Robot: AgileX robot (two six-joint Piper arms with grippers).
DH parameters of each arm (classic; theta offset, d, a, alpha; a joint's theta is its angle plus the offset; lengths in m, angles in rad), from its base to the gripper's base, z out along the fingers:
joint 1: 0 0.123 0 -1.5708
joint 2: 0.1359 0 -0.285 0
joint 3: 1.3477 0 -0.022 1.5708
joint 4: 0 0.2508 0 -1.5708
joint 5: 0 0 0.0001 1.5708
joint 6: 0 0.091 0 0
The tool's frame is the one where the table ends.
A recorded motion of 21 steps. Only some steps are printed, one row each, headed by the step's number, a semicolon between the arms.
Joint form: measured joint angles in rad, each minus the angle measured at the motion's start. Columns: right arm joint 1, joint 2, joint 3, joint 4, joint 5, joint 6; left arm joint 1, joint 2, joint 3, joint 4, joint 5, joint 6.
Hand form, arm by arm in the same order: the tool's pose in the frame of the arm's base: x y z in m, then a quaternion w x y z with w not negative. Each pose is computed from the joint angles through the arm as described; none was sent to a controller.
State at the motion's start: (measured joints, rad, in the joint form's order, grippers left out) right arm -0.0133 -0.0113 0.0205 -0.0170 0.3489 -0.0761; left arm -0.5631 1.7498 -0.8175 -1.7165 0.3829 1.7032
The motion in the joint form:
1: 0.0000 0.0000 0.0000 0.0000 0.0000 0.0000; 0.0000 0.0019 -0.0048 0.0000 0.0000 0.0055
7: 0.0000 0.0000 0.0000 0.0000 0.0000 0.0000; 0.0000 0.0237 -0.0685 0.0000 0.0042 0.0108
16: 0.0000 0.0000 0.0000 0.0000 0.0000 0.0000; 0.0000 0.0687 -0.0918 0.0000 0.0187 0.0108
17: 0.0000 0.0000 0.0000 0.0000 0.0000 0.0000; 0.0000 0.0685 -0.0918 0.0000 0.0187 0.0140
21: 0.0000 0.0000 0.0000 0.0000 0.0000 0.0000; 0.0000 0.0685 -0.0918 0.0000 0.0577 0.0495
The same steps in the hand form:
1: 0.0532 -0.0012 0.1755 0.60420 -0.02959 0.79555 -0.03418; 0.2628 -0.2058 0.1617 0.31086 0.31324 0.85432 -0.27456
7: 0.0532 -0.0012 0.1755 0.60420 -0.02959 0.79555 -0.03418; 0.2756 -0.2143 0.1702 0.32976 0.31740 0.84404 -0.27948
16: 0.0532 -0.0012 0.1755 0.60420 -0.02959 0.79555 -0.03418; 0.2808 -0.2190 0.1607 0.31876 0.31873 0.84629 -0.28390
17: 0.0532 -0.0012 0.1755 0.60420 -0.02959 0.79555 -0.03418; 0.2808 -0.2190 0.1608 0.31930 0.32009 0.84574 -0.28341
21: 0.0532 -0.0012 0.1755 0.60420 -0.02959 0.79555 -0.03418; 0.2785 -0.2213 0.1622 0.32075 0.34023 0.83329 -0.29493

